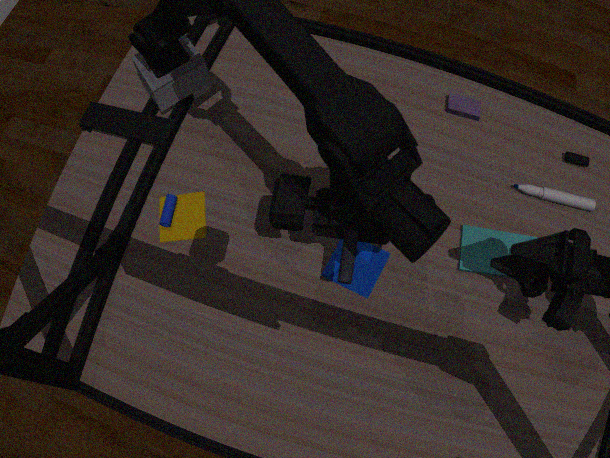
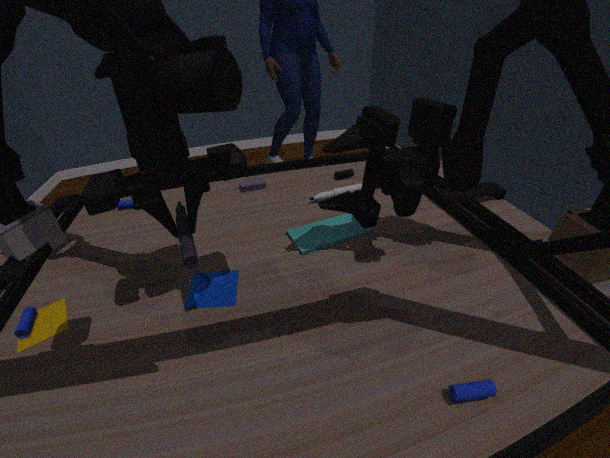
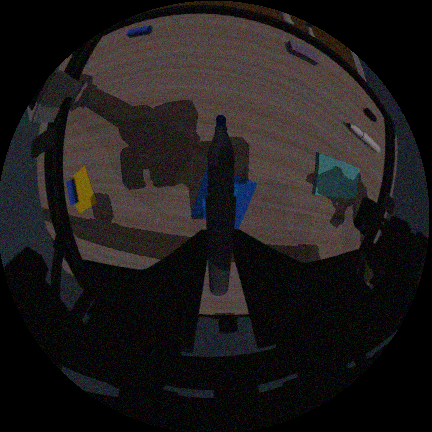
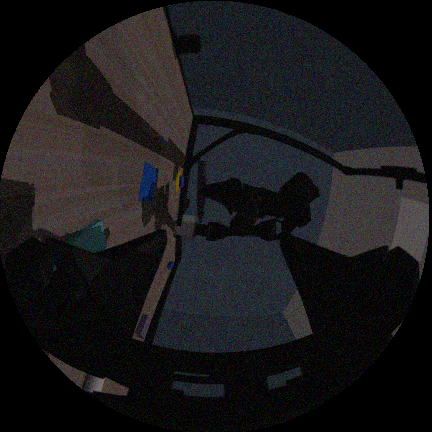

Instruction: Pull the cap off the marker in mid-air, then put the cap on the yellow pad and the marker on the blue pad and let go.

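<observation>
In image 1 I find a white marker [image 1: 545, 193], and with it my left gripper [image 1: 351, 236] and my right gripper [image 1: 500, 255]. Image 2 gives me a dark grey marker [image 2: 189, 255] as well as my left gripper [image 2: 185, 234] and my right gripper [image 2: 321, 179]. The dark grey marker [image 3: 220, 202] is there again in image 3, where I also see my left gripper [image 3: 219, 234] and my right gripper [image 3: 380, 243]. As for image 4, it shows me my left gripper [image 4: 198, 189] and my right gripper [image 4: 225, 237].
</observation>
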